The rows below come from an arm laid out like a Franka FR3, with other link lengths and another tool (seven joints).
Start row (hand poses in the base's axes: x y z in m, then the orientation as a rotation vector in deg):
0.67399, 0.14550, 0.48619, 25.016, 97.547, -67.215
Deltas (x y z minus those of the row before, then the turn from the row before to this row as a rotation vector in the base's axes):
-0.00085, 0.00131, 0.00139, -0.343, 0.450, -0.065
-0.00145, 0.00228, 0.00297, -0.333, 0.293, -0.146
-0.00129, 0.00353, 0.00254, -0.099, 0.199, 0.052
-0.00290, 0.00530, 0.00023, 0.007, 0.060, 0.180
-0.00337, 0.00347, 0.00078, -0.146, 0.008, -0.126
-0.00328, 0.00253, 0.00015, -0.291, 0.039, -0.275
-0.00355, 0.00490, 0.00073, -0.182, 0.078, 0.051
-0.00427, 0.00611, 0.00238, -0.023, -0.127, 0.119
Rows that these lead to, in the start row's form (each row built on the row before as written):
0.67314, 0.14681, 0.48758, 24.629, 97.706, -67.717
0.67169, 0.14909, 0.49055, 24.403, 97.733, -68.207
0.67040, 0.15262, 0.49309, 24.190, 97.839, -68.328
0.66750, 0.15792, 0.49332, 24.001, 97.900, -68.216
0.66413, 0.16139, 0.49410, 24.021, 97.807, -68.428
0.66085, 0.16392, 0.49425, 24.070, 97.640, -68.877
0.65730, 0.16882, 0.49498, 23.872, 97.587, -69.018
0.65303, 0.17493, 0.49736, 23.820, 97.466, -68.901

